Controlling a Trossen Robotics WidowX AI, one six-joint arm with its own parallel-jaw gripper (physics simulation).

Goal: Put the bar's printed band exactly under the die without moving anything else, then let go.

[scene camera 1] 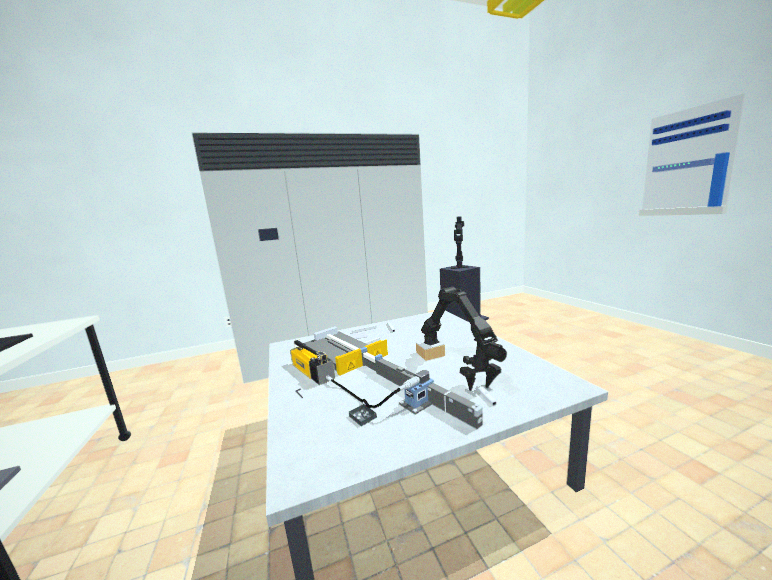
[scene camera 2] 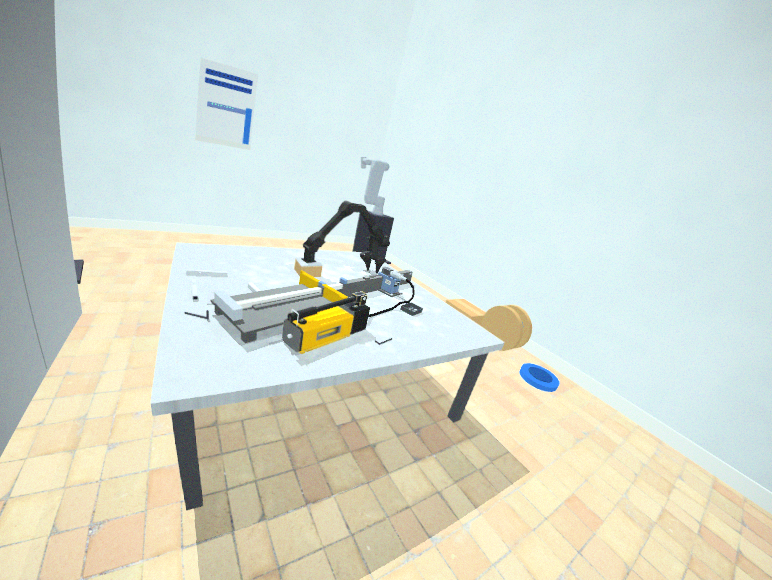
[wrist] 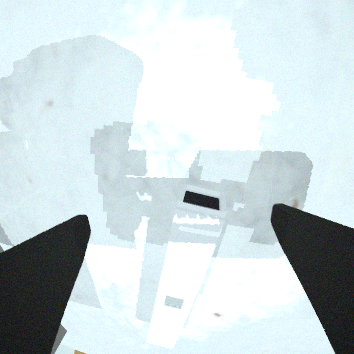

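Pixels of known places: gripper, fingertip midpoint: [scene camera 1: 478, 389] [scene camera 2: 372, 272] [wrist: 180, 219]; arm's base at its link origin: [scene camera 1: 431, 342] [scene camera 2: 308, 260].
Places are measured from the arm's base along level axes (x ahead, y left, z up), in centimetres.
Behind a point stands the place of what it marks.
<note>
A pale bar with a dark end [scene camera 1: 485, 395] @[x 10.4, y 46.1, z -5.1 cm] [wrist: 192, 260] @[x 7.7, y 42.1, z -4.8 cm] lies flat on the table [scene camera 1: 349, 458] @[x 69.1, y 41.8, z -6.8 cm] [scene camera 2: 237, 380] @[x 70.4, y -60.4, z -6.8 cm], beside the dark rail. A small grey patch shows on its top in the wrist view; whether this is the printed band I cannot tell. My gripper [scene camera 1: 479, 387] @[x 8.2, y 40.5, z -5.9 cm] [scene camera 2: 372, 270] @[x 8.2, y 40.5, z -5.9 cm] [wrist: 180, 219] @[x 8.2, y 40.5, z -5.9 cm] is open and empty, pointing down low over the bar. In the wrist view the bar's dark end lies between the fingertips, apart from both. The die cannot be made out clearly. A second pale piece with a dark end [scene camera 1: 390, 326] [scene camera 2: 194, 289] lies at the table's other end.
A blue unit [scene camera 1: 416, 396] @[x 36.2, y 34.5, z -1.0 cm] [scene camera 2: 390, 283] @[x 35.9, y 28.4, z -1.0 cm] stands at the long dark rail [scene camera 1: 458, 408] @[x 27.6, y 48.6, z -2.3 cm], close to my gripper. A cable joins it to a yellow machine [scene camera 1: 305, 363] @[x 63.5, y -21.1, z 0.2 cm] [scene camera 2: 324, 331] @[x 64.8, y -30.4, z -1.1 cm]. Yellow plates [scene camera 1: 349, 361] @[x 43.8, y -11.8, z -1.6 cm] stand across the rail. A small dark box [scene camera 1: 361, 414] @[x 55.6, y 23.9, z -6.6 cm] [scene camera 2: 411, 308] @[x 54.1, y 27.4, z -6.7 cm] lies nearby.
</note>
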